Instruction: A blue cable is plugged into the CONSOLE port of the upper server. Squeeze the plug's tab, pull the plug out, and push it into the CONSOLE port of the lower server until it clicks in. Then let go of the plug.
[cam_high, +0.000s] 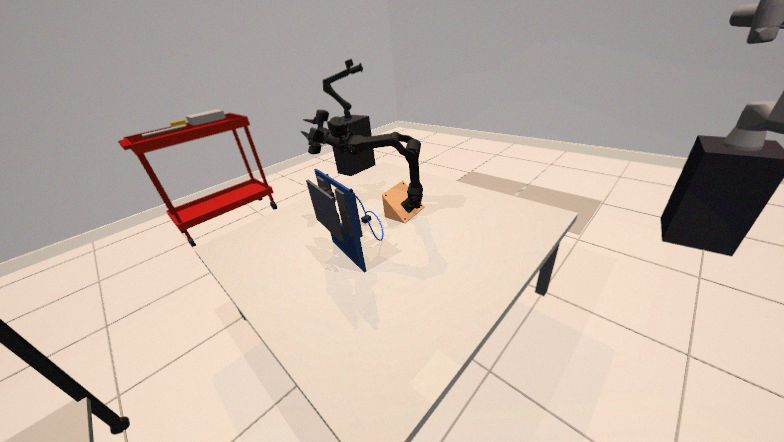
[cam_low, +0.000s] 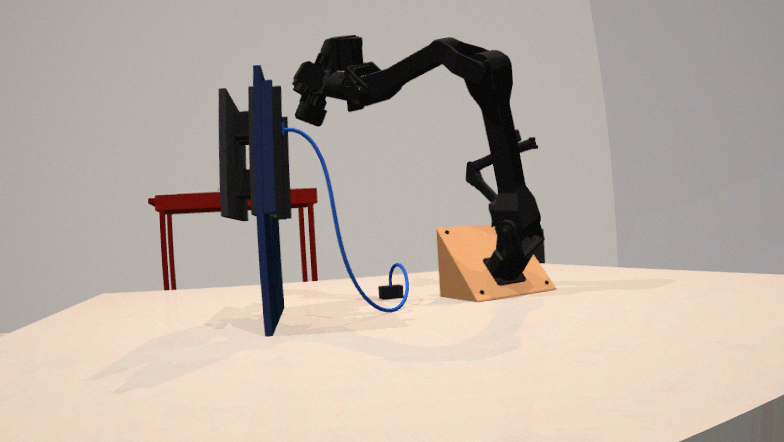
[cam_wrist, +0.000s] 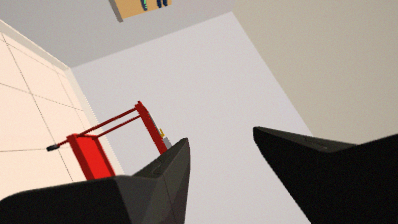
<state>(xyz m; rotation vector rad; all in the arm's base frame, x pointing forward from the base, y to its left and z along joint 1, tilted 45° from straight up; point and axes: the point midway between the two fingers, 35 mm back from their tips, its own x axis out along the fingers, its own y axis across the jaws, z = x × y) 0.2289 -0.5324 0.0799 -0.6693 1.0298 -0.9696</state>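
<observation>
Right now my gripper tip is 18 cm short of the blue plug, 33 cm to the right of it and 18 cm above it. Also, from my gripper tip: black block: 9 cm behind, 20 cm to the left, 47 cm below.
</observation>
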